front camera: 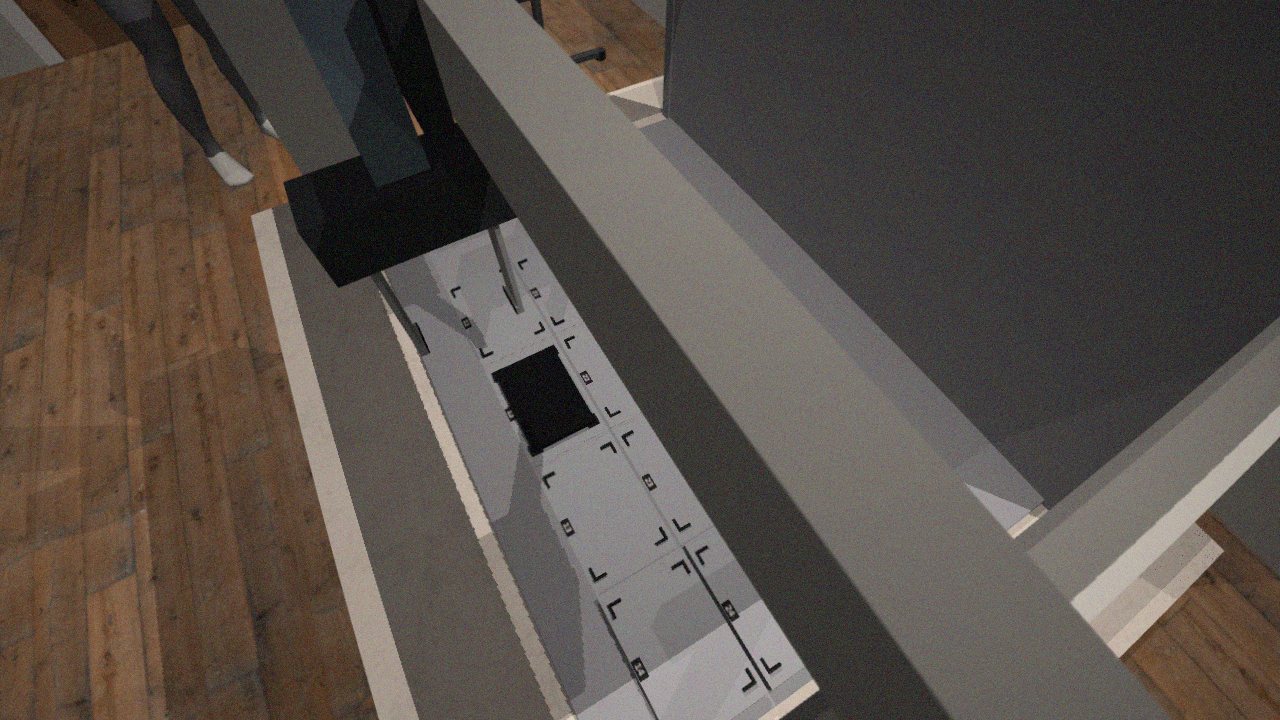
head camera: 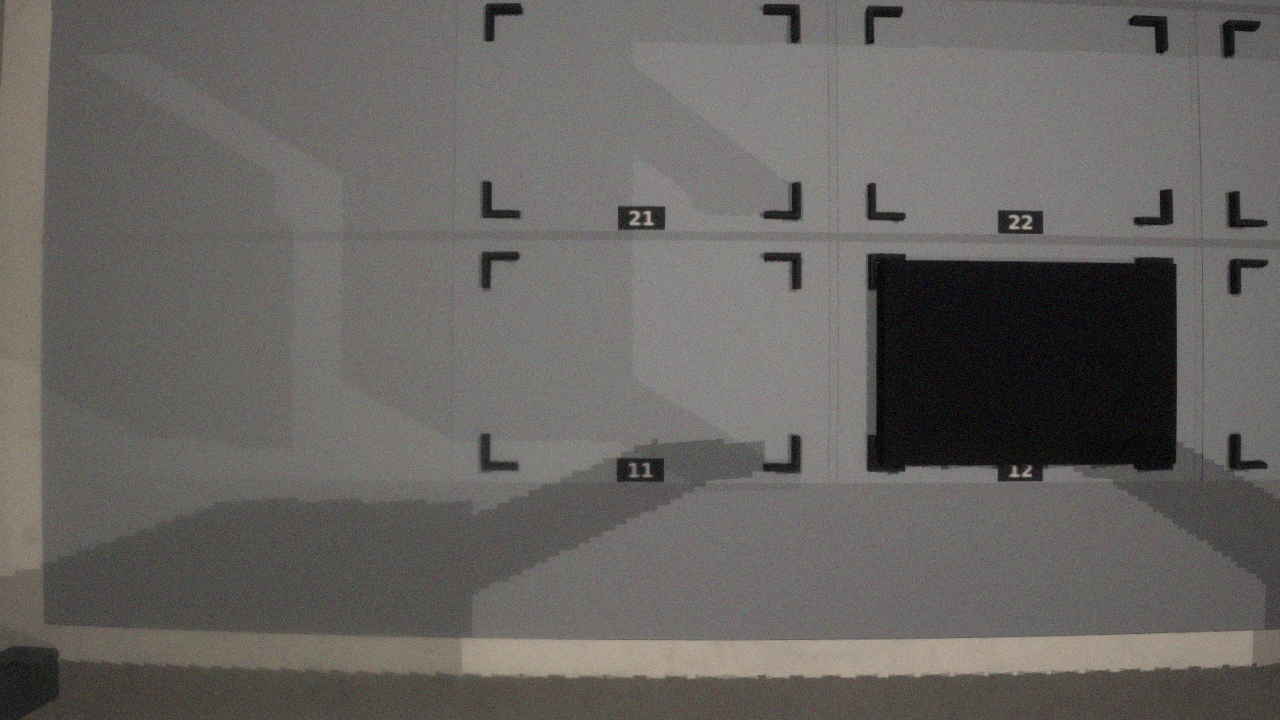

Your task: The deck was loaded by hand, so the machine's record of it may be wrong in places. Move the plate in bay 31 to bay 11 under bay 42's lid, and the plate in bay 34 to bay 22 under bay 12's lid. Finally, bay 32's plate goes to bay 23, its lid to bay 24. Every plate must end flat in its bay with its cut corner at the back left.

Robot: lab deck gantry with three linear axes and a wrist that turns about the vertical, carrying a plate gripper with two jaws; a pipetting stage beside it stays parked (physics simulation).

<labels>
my gripper: front camera 468, 321; not seen in the head camera view (out of frame)
black lid: front camera; head camera
same spot on black lid: [front camera: 548, 406] = [head camera: 1075, 365]
</labels>
